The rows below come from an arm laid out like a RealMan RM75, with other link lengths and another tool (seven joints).
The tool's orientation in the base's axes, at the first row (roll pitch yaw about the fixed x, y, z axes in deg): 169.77, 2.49, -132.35
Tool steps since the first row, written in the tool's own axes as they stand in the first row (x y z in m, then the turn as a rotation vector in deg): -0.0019, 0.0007, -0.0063, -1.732, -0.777, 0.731; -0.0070, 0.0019, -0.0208, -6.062, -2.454, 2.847; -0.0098, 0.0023, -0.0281, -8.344, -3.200, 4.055; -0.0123, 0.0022, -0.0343, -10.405, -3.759, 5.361
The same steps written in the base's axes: 0.0014, 0.0009, 0.0064, 1.660, 0.879, -0.781; 0.0055, 0.0033, 0.0211, 5.586, 3.294, -2.971; 0.0078, 0.0045, 0.0285, 7.544, 4.671, -4.192; 0.0102, 0.0053, 0.0346, 9.207, 6.023, -5.486
